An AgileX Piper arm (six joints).
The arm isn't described. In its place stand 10 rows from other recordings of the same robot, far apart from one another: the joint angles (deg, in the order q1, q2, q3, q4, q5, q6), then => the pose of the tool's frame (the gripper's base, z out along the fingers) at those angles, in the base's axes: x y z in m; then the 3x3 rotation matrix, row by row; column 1 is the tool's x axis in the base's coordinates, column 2 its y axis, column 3 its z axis.
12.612, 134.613, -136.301, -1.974, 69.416, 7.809 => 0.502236, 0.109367, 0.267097; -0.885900, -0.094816, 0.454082; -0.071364, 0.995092, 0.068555; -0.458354, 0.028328, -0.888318
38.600, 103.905, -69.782, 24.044, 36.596, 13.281 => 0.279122, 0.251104, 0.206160; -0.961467, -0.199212, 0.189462; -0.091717, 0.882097, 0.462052; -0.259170, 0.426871, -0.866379
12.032, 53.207, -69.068, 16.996, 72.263, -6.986 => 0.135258, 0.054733, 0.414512; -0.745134, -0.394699, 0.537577; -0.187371, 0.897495, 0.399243; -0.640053, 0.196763, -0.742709
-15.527, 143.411, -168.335, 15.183, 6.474, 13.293 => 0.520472, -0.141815, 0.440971; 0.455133, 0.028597, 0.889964; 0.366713, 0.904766, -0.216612; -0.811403, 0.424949, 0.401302
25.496, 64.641, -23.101, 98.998, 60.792, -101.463 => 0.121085, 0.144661, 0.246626; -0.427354, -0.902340, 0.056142; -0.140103, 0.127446, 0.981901; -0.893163, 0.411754, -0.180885
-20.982, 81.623, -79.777, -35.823, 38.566, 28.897 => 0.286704, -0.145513, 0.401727; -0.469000, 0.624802, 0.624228; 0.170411, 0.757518, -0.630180; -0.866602, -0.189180, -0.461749
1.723, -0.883, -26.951, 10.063, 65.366, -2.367 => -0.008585, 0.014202, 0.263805; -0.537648, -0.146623, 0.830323; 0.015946, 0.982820, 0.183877; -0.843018, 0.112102, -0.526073
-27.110, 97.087, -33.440, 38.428, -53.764, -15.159 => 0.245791, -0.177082, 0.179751; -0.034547, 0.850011, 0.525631; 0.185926, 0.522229, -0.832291; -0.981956, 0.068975, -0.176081
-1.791, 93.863, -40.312, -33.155, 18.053, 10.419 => 0.278959, -0.024153, 0.148270; -0.873526, -0.229397, 0.429336; -0.332867, 0.925048, -0.182992; -0.355178, -0.302760, -0.884412
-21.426, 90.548, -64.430, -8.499, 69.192, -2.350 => 0.258831, -0.115075, 0.245042; -0.960730, 0.272547, -0.052119; 0.277093, 0.952285, -0.127957; 0.014758, -0.137374, -0.990409
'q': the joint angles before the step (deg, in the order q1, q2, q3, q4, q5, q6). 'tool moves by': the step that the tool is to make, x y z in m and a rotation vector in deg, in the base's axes. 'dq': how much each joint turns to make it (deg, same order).
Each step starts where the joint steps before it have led.
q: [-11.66, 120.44, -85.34, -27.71, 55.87, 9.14]
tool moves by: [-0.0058, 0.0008, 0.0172, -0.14, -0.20, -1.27]
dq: [0.00, -2.45, 0.01, 0.52, 2.49, 0.01]
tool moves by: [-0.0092, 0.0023, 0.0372, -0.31, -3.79, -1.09]
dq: [-0.01, -5.35, 0.00, 0.88, 1.77, -0.01]
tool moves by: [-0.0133, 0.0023, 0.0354, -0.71, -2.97, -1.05]
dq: [0.00, -5.24, 0.00, 0.29, 2.42, -0.06]
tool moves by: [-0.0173, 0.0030, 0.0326, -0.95, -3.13, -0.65]
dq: [0.02, -5.50, 0.70, -0.10, 1.70, -0.04]
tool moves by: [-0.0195, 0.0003, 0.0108, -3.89, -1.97, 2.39]
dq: [-0.01, -5.14, 5.19, -3.78, -3.19, -0.14]
